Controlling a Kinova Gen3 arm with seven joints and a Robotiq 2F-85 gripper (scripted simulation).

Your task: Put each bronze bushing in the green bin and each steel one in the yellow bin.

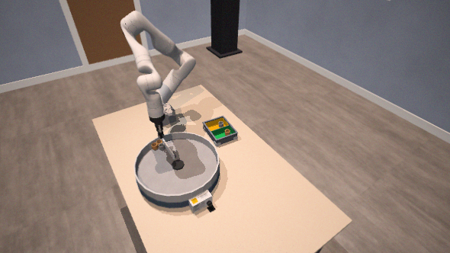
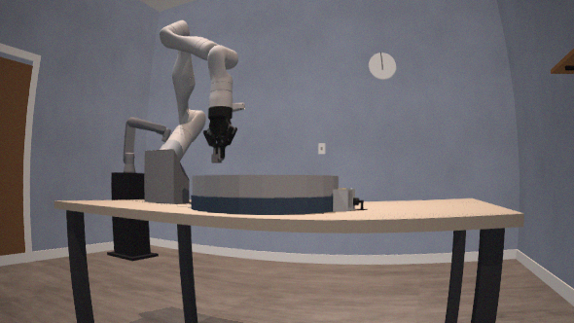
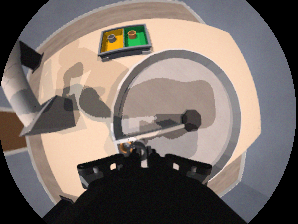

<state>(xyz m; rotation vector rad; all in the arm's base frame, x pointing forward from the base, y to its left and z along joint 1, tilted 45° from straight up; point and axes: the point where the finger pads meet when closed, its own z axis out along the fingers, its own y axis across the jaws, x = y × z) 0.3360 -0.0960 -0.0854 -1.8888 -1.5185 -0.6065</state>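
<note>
Right now the bin is 360 mm to the left of my hand and 140 mm below it. Round my hand: grey turntable 140 mm ahead, 20 mm to the left, 110 mm below.
</note>
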